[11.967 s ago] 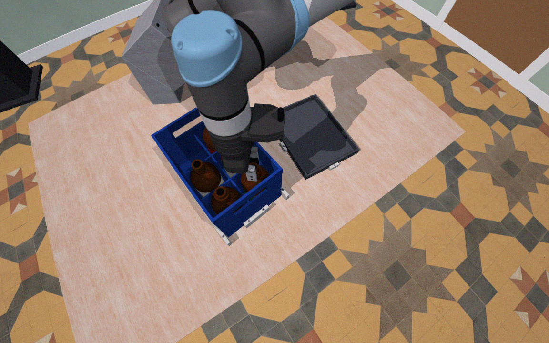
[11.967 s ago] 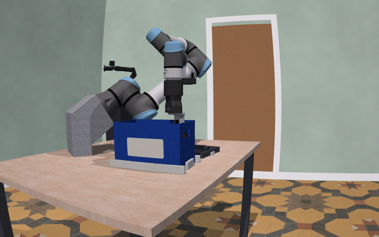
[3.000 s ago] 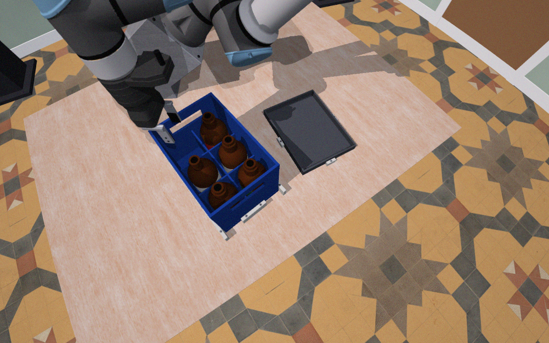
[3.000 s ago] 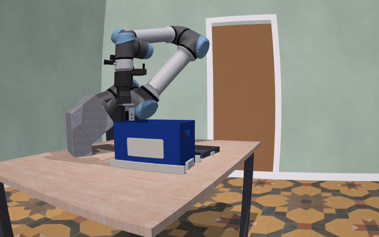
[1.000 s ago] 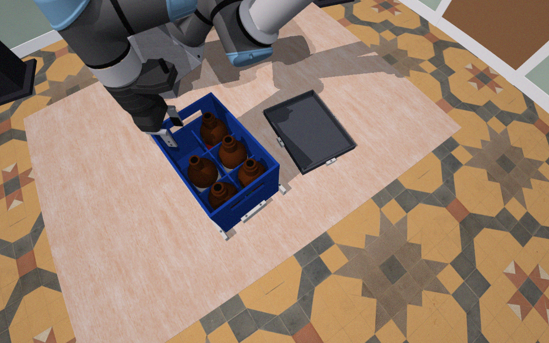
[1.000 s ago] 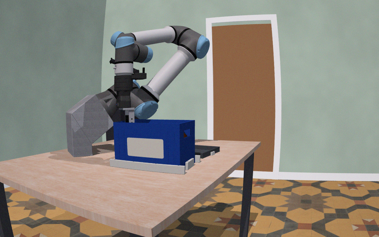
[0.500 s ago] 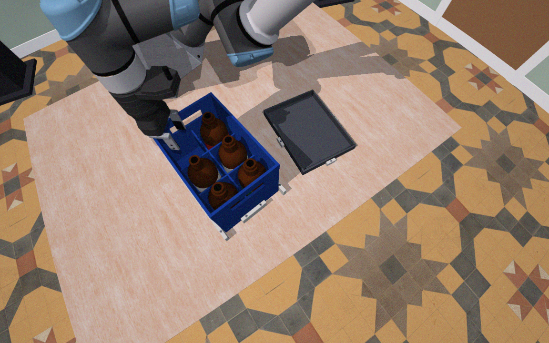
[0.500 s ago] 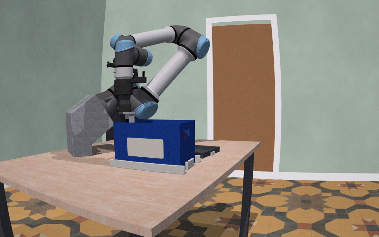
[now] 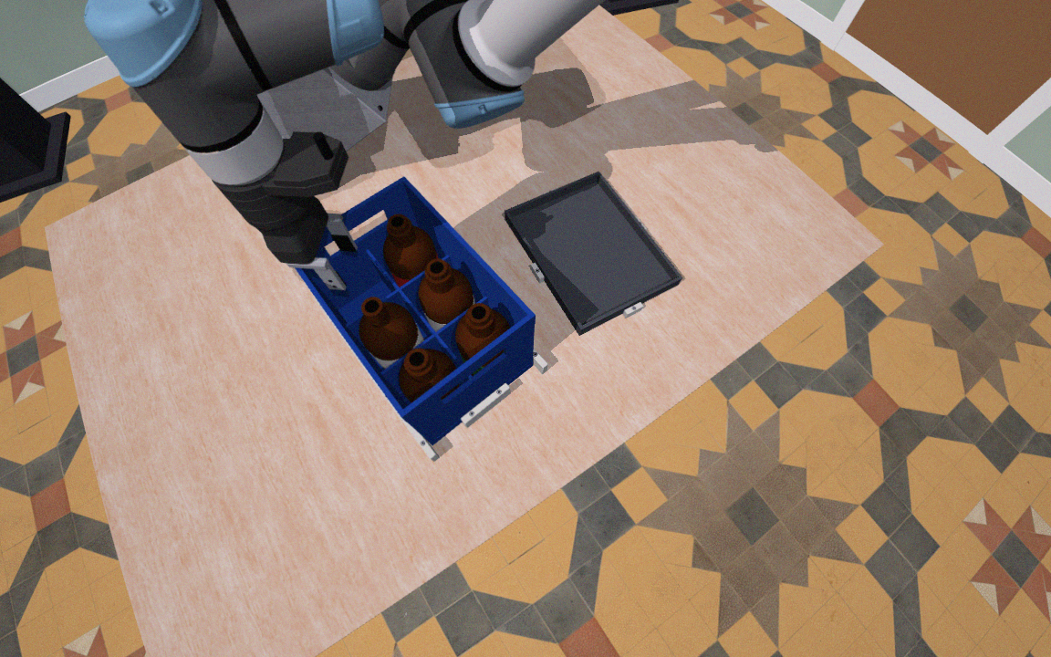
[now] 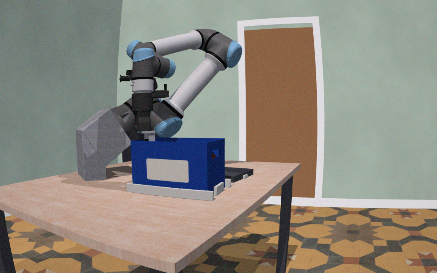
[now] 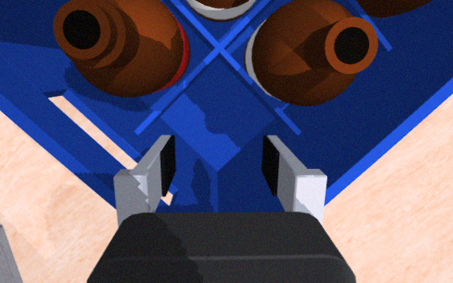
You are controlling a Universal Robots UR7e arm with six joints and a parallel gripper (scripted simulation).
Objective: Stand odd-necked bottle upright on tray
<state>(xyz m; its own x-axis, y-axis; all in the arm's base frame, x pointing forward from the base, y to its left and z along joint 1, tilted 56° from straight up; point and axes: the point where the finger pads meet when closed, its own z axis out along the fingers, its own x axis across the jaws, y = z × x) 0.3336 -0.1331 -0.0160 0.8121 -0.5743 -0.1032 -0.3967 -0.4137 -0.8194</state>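
My hand is 9 cm to the right of the glass bottle, 7 cm above it and 3 cm past it. Also, from my hand: dark tray: 36 cm to the left, 15 cm below, 1 cm ahead; then blue crate: 8 cm below, 7 cm to the left, 7 cm ahead.
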